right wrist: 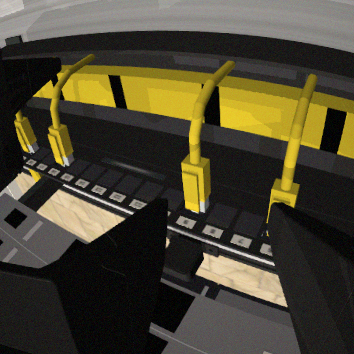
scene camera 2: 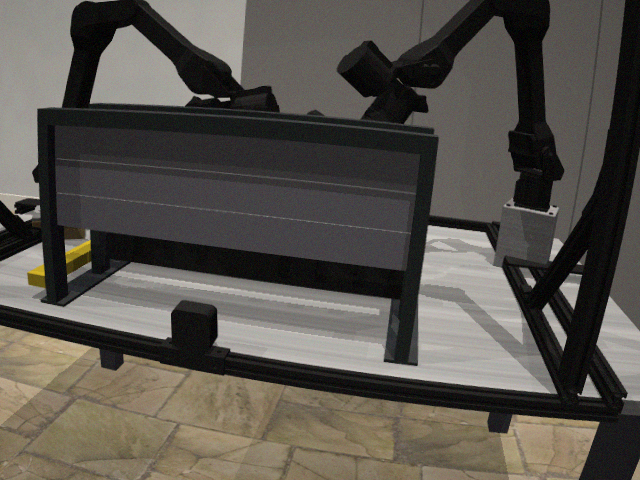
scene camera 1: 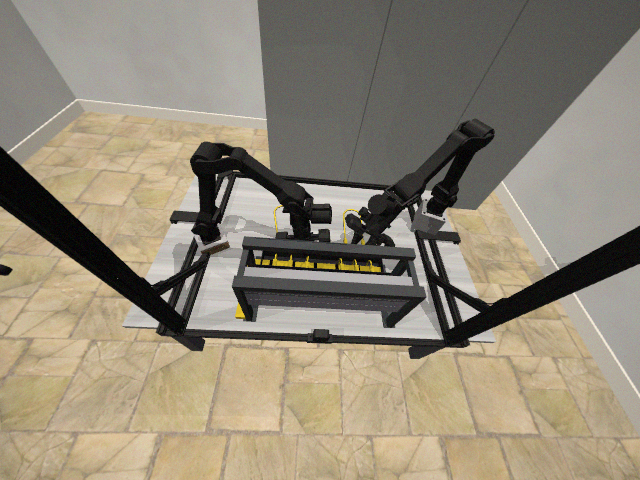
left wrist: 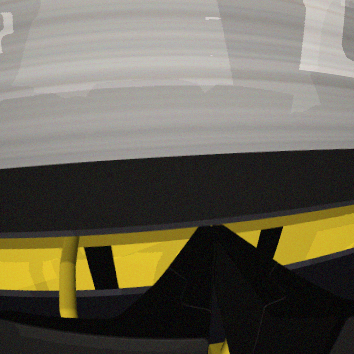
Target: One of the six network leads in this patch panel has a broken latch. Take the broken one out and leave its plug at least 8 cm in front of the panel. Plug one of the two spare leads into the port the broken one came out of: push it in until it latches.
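Pixels of known places: left gripper, fingertip midpoint: (right wrist: 58, 63) (scene camera 1: 305, 255) (left wrist: 209, 236); right gripper, fingertip midpoint: (right wrist: 219, 212); left arm's base, link origin: (scene camera 1: 210, 236); right arm's base, link origin: (scene camera 2: 532, 206) (scene camera 1: 434, 209).
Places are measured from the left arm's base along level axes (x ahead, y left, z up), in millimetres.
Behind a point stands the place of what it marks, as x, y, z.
The dark patch panel (scene camera 1: 328, 249) {261, -370, 218} (scene camera 2: 247, 190) {241, -488, 137} stands across the middle of the table. Several yellow leads (scene camera 1: 282, 260) {196, -210, -22} run from a yellow bar (right wrist: 165, 93) {325, -321, -3} (left wrist: 137, 267) {230, -266, -3} down to its ports. In the right wrist view, plugs (right wrist: 195, 187) {351, -368, 50} (right wrist: 60, 144) {247, -305, 46} (right wrist: 285, 197) {397, -389, 46} sit in the port row above small labels (right wrist: 186, 222) {336, -386, 59}. My right gripper (scene camera 1: 366, 238) (scene camera 2: 387, 109) (right wrist: 219, 212) {399, -354, 92} is open and empty, its fingers on either side of the middle plug and short of it. My left gripper (scene camera 1: 304, 233) (left wrist: 209, 236) {270, -251, 16} is shut and empty, close in front of the yellow bar beside one lead (left wrist: 68, 277) {224, -231, 23}.
A small yellow piece (scene camera 1: 239, 311) {-11, -324, -3} (scene camera 2: 84, 252) {52, -256, -3} lies by the panel's left foot. A black block (scene camera 1: 319, 335) {167, -516, 10} (scene camera 2: 193, 326) {173, -526, -8} sits on the front frame rail. A tall grey cabinet (scene camera 1: 390, 95) stands behind the table. The right arm's grey base (scene camera 1: 428, 221) {795, -363, 45} (scene camera 2: 525, 233) {801, -371, 31} is at the right.
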